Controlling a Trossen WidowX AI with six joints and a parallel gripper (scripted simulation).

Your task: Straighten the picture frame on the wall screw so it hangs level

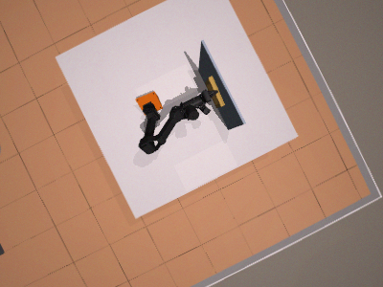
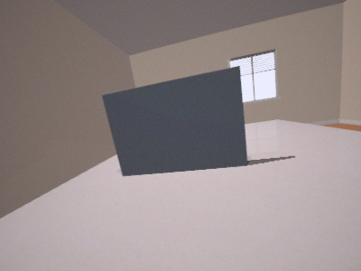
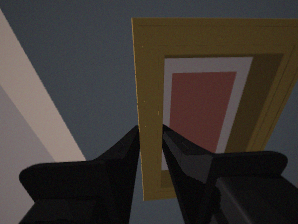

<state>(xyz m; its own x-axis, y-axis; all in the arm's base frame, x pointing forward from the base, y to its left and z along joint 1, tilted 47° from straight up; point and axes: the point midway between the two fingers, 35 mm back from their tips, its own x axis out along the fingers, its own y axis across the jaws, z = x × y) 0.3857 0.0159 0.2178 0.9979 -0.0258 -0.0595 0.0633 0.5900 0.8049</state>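
Now: gripper tip 5 cm above the picture frame and 1 cm to the right of it. Round my gripper tip: wall panel 7 cm below, 2 cm ahead, 1 cm to the left.
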